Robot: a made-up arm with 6 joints.
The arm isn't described. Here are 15 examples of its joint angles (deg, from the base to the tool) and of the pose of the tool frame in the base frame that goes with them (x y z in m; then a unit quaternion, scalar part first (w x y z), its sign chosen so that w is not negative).
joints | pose
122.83 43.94 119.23 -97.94 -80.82 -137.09 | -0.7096 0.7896 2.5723 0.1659 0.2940 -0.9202 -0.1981
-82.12 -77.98 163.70 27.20 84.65 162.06 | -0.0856 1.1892 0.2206 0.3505 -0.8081 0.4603 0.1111
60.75 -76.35 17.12 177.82 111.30 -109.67 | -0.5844 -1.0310 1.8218 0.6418 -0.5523 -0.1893 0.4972
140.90 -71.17 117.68 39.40 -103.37 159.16 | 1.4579 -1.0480 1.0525 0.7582 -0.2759 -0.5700 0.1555
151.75 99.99 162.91 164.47 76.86 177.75 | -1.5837 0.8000 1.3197 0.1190 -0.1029 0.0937 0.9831
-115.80 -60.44 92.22 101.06 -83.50 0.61 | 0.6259 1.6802 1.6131 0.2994 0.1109 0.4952 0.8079
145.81 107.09 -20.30 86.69 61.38 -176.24 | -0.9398 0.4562 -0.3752 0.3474 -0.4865 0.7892 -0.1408
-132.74 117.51 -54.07 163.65 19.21 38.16 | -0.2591 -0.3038 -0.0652 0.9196 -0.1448 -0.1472 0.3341
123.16 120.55 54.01 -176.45 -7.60 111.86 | -1.0094 1.5423 -0.6323 0.5783 -0.1452 0.6096 0.5224
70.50 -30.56 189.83 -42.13 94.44 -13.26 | -0.1854 -0.8682 1.1912 0.9218 -0.2354 0.2243 0.2113
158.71 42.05 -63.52 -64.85 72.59 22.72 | -0.9271 0.5207 0.9081 0.6171 -0.3625 -0.0855 0.6932
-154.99 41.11 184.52 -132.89 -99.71 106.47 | -0.1518 -0.2079 1.9834 0.3049 -0.8243 0.4157 0.2339
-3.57 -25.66 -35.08 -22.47 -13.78 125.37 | 0.5420 -0.0181 1.9771 0.6191 -0.7613 0.1077 0.1594
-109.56 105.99 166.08 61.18 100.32 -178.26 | -0.3738 -1.4948 1.2299 0.9719 0.2127 -0.0202 0.0985
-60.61 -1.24 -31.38 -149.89 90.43 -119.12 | 0.3238 -0.7507 1.7566 0.4157 0.0217 0.9014 0.1189
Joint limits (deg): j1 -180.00..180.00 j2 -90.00..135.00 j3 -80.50..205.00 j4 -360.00..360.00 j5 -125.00..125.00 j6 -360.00..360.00
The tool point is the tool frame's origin. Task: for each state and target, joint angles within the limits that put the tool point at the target. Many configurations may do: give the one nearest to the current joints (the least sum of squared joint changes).
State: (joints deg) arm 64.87 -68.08 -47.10 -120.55 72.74 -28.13
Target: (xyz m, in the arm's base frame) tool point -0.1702 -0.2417 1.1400
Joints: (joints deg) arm 34.03 -78.06 -78.82 -138.23 66.46 -28.13
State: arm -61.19 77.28 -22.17 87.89 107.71 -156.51
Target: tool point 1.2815 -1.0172 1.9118
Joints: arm -44.18 33.22 17.41 78.73 104.20 -156.51
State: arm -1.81 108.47 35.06 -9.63 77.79 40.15
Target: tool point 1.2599 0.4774 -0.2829
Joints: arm 21.81 99.45 -20.19 -8.50 79.16 40.15
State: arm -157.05 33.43 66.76 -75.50 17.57 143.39
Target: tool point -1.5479 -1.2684 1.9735
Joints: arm -139.27 45.26 48.19 -76.77 16.91 143.39
